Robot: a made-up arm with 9 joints. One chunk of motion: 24 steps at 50 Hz.
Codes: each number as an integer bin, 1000 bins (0 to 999) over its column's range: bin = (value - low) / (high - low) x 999, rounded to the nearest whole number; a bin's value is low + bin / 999 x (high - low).
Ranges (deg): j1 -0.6..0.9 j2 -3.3..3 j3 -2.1..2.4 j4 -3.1..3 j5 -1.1..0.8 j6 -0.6..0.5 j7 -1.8..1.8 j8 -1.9..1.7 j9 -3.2..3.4
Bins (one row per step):
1: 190 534 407 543 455 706 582 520 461
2: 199 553 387 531 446 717 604 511 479
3: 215 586 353 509 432 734 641 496 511
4: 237 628 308 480 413 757 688 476 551
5: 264 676 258 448 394 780 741 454 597
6: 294 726 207 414 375 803 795 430 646
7: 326 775 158 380 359 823 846 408 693
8: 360 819 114 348 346 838 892 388 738
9: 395 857 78 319 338 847 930 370 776
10: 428 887 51 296 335 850 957 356 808
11: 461 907 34 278 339 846 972 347 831
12: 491 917 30 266 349 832 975 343 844
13: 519 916 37 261 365 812 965 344 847
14: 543 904 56 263 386 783 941 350 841
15: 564 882 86 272 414 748 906 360 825
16: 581 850 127 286 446 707 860 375 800
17: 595 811 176 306 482 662 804 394 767
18: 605 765 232 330 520 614 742 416 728
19: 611 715 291 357 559 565 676 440 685
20: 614 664 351 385 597 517 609 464 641
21: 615 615 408 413 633 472 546 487 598
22: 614 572 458 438 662 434 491 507 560
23: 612 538 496 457 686 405 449 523 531
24: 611 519 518 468 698 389 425 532 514
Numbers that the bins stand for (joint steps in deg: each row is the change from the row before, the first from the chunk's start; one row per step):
1: -0.315 0.068 -0.267 0.216 -0.235 0.177 0.297 -0.026 -0.154
2: -0.301 0.187 -0.357 0.142 -0.252 0.189 0.377 -0.059 -0.035
3: -0.277 0.395 -0.510 0.008 -0.278 0.208 0.510 -0.113 0.176
4: -0.244 0.660 -0.713 -0.169 -0.315 0.234 0.679 -0.185 0.440
5: -0.204 0.963 -0.938 -0.364 -0.351 0.259 0.870 -0.264 0.744
6: -0.159 1.278 -1.168 -0.572 -0.387 0.284 1.065 -0.350 1.068
7: -0.111 1.587 -1.388 -0.780 -0.417 0.306 1.249 -0.430 1.378
8: -0.059 1.865 -1.586 -0.975 -0.442 0.323 1.414 -0.502 1.676
9: -0.007 2.105 -1.749 -1.152 -0.457 0.333 1.551 -0.567 1.927
10: 0.043 2.294 -1.870 -1.293 -0.463 0.336 1.649 -0.617 2.138
11: 0.092 2.420 -1.947 -1.403 -0.455 0.332 1.703 -0.650 2.290
12: 0.137 2.483 -1.965 -1.476 -0.436 0.316 1.714 -0.664 2.376
13: 0.179 2.477 -1.933 -1.506 -0.406 0.294 1.677 -0.660 2.396
14: 0.215 2.401 -1.848 -1.494 -0.366 0.262 1.591 -0.639 2.356
15: 0.247 2.262 -1.713 -1.439 -0.313 0.224 1.465 -0.603 2.250
16: 0.272 2.060 -1.528 -1.354 -0.252 0.178 1.299 -0.549 2.085
17: 0.293 1.814 -1.307 -1.232 -0.183 0.129 1.097 -0.480 1.867
18: 0.308 1.524 -1.055 -1.085 -0.111 0.076 0.874 -0.401 1.610
19: 0.317 1.209 -0.789 -0.920 -0.037 0.022 0.636 -0.314 1.326
20: 0.322 0.887 -0.519 -0.749 0.035 -0.031 0.395 -0.228 1.035
21: 0.323 0.578 -0.262 -0.578 0.104 -0.080 0.168 -0.145 0.751
22: 0.322 0.307 -0.037 -0.426 0.159 -0.122 -0.031 -0.073 0.500
23: 0.319 0.093 0.134 -0.310 0.205 -0.154 -0.182 -0.015 0.308
24: 0.317 -0.027 0.233 -0.242 0.228 -0.172 -0.268 0.017 0.196

